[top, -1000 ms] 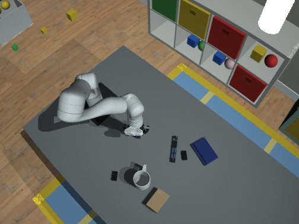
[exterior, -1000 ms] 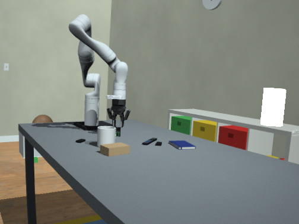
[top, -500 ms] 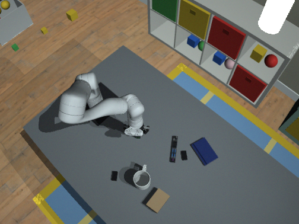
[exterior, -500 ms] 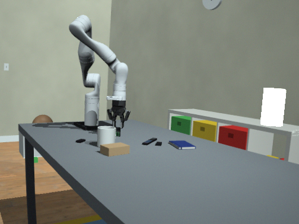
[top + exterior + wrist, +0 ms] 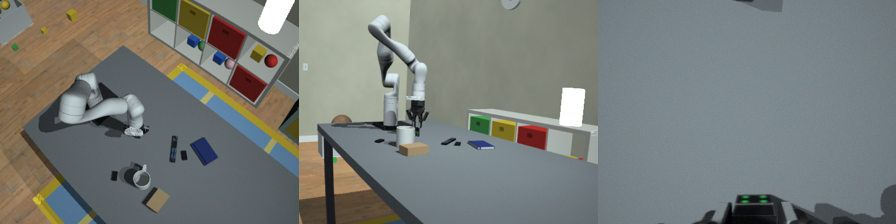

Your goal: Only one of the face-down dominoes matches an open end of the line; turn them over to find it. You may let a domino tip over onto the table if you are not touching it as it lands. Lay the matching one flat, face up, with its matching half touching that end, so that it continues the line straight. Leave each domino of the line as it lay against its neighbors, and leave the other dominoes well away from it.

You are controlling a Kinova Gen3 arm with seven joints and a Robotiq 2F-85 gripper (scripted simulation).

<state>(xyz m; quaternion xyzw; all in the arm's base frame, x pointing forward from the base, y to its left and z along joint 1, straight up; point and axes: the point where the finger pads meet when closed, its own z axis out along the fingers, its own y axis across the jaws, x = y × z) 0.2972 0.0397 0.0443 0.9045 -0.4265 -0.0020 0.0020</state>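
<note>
My hand is 4 cm above the dark domino. From my hand the other things lie so: white mug (20 cm ahead, 16 cm to the right, 2 cm below); then cardboard box (33 cm ahead, 18 cm to the right, 5 cm below).
</note>
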